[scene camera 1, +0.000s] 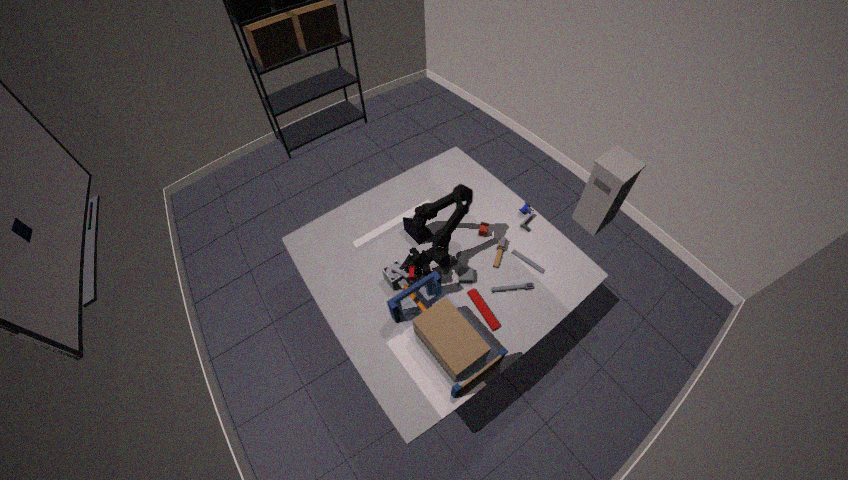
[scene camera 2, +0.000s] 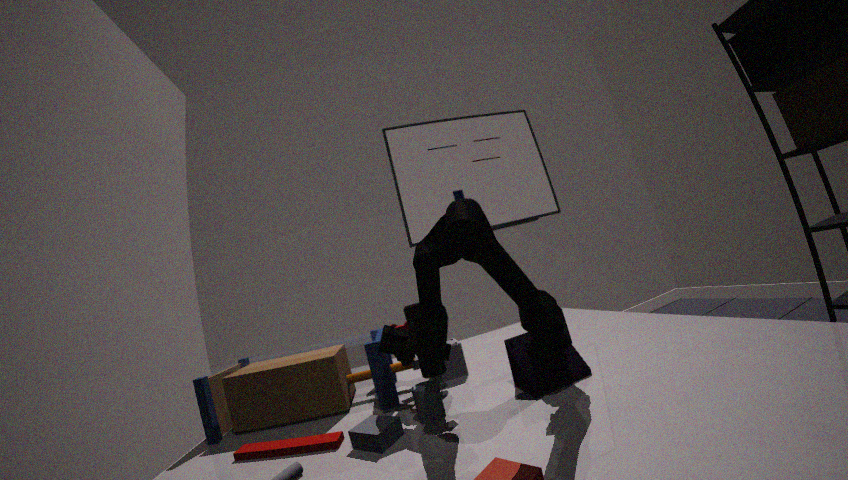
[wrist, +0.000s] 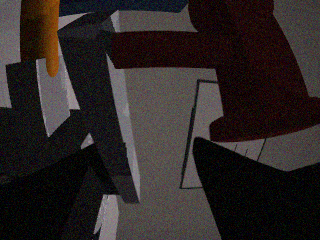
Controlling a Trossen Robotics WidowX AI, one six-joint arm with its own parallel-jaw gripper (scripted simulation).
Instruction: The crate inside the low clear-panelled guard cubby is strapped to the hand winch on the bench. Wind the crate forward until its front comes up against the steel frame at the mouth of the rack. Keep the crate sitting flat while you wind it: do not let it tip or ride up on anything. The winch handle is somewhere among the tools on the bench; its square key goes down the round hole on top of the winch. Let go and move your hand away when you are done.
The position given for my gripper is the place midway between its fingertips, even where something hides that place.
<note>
In view: my gripper (scene camera 2: 423, 334) and a blue frame (scene camera 2: 385, 360).
My gripper also shows in the wrist view (wrist: 152, 145).
</note>
